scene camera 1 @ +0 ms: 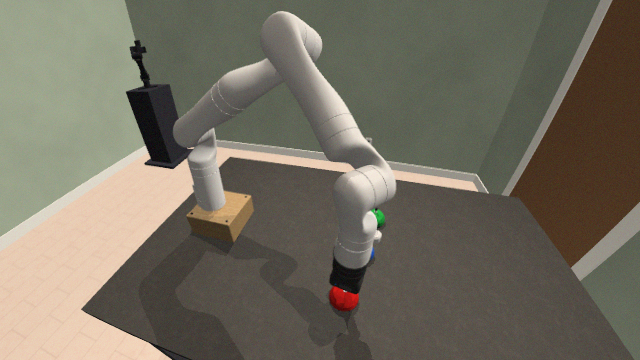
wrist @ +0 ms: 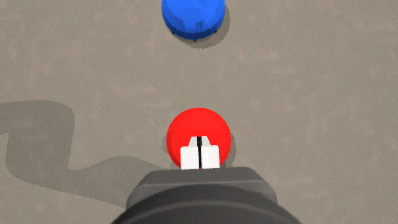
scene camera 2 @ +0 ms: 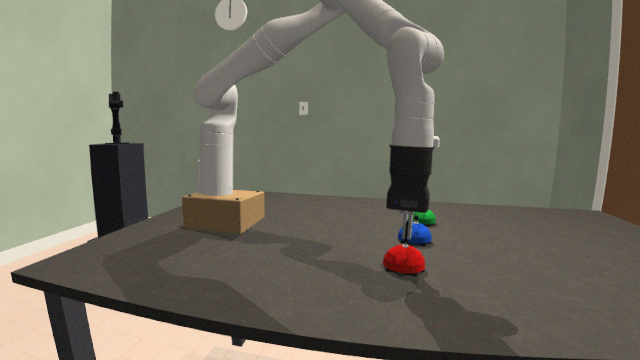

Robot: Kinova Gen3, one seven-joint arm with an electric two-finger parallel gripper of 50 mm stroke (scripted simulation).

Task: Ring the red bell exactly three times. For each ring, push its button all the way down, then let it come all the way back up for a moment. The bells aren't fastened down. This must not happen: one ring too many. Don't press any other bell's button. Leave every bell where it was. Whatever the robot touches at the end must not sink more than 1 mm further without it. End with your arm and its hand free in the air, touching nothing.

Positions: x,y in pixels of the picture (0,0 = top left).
Labels:
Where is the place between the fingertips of the gripper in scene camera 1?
At 346,287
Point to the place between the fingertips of the gripper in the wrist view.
At 199,147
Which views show the gripper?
Scene camera 1, the wrist view and scene camera 2: all of them.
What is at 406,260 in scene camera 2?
A red bell.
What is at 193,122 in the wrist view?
A red bell.

